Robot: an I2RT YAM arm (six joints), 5 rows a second.
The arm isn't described. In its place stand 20 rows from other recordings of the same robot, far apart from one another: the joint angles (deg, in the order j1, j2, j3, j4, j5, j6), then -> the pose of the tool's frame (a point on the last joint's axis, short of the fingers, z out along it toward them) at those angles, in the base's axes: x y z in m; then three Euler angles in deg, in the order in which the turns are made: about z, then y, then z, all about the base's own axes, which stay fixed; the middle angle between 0 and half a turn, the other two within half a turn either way.
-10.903 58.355 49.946 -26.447 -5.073 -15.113 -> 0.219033 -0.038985 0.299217 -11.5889 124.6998 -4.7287
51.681 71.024 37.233 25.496 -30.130 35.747 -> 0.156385 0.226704 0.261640 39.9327 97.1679 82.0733
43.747 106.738 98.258 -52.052 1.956 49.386 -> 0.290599 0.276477 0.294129 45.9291 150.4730 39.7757
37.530 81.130 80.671 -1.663 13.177 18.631 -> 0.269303 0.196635 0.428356 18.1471 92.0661 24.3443
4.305 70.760 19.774 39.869 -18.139 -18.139 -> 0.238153 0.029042 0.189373 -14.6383 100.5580 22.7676
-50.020 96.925 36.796 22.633 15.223 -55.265 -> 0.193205 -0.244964 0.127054 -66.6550 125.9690 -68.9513
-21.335 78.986 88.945 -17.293 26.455 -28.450 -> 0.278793 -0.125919 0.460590 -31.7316 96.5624 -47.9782
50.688 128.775 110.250 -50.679 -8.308 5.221 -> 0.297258 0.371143 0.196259 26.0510 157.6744 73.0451
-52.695 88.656 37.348 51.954 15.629 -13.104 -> 0.187566 -0.261995 0.224931 -12.9300 89.3779 -68.3249
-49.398 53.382 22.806 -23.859 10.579 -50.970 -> 0.103968 -0.131335 0.163765 -65.3707 143.0948 -67.2003
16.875 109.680 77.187 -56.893 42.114 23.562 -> 0.340769 0.078424 0.180673 -65.5225 137.8824 -72.4459
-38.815 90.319 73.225 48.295 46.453 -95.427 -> 0.262425 -0.244224 0.413871 -71.7266 69.0898 -89.7026
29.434 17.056 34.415 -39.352 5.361 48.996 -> 0.075688 0.038889 0.280313 46.8350 111.8918 23.6550
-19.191 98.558 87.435 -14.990 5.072 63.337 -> 0.385751 -0.137597 0.337992 60.8556 116.0031 -24.8360
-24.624 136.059 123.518 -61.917 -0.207 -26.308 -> 0.446988 -0.204732 0.196473 -25.5637 164.4567 -23.8515
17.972 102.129 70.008 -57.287 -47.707 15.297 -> 0.292344 0.122515 0.194204 104.4967 132.2902 107.4335
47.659 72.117 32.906 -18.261 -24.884 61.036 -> 0.139700 0.175549 0.166733 94.4522 139.8940 88.4410
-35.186 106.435 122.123 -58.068 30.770 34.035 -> 0.309554 -0.240537 0.420230 9.0108 125.3913 -74.0560
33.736 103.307 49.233 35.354 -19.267 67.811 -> 0.305340 0.218040 0.172688 74.1912 107.6360 53.9937
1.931 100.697 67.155 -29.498 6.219 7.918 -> 0.355880 0.008140 0.190047 -4.1049 152.3845 -11.5841
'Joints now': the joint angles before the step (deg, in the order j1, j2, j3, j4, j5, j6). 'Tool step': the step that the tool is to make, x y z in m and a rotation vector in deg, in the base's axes. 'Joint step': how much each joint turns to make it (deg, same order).
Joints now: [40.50, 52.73, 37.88, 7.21, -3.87, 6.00]
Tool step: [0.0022, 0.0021, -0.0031, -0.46, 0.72, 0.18]
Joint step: [0.01, 0.92, 0.00, 0.08, -0.18, 0.09]
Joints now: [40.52, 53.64, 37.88, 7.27, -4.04, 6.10]
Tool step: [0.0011, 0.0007, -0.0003, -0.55, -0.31, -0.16]
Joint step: [-0.01, 0.37, 0.14, 0.06, 0.24, -0.59]
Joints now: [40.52, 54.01, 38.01, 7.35, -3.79, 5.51]
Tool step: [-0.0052, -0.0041, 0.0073, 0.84, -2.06, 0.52]
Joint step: [0.00, -1.99, 0.04, 0.04, -0.42, -0.76]
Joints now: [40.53, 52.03, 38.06, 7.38, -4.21, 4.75]
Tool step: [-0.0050, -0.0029, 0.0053, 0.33, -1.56, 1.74]
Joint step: [0.01, -1.61, 0.08, -0.37, -1.64, -0.94]
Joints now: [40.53, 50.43, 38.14, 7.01, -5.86, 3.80]
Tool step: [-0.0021, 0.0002, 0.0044, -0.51, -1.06, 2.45]
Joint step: [0.02, -0.33, 0.75, -0.77, -2.32, -1.30]
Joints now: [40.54, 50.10, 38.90, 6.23, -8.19, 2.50]
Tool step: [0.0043, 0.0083, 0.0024, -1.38, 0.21, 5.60]
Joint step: [0.05, 2.62, 2.02, -0.73, -5.43, -1.48]
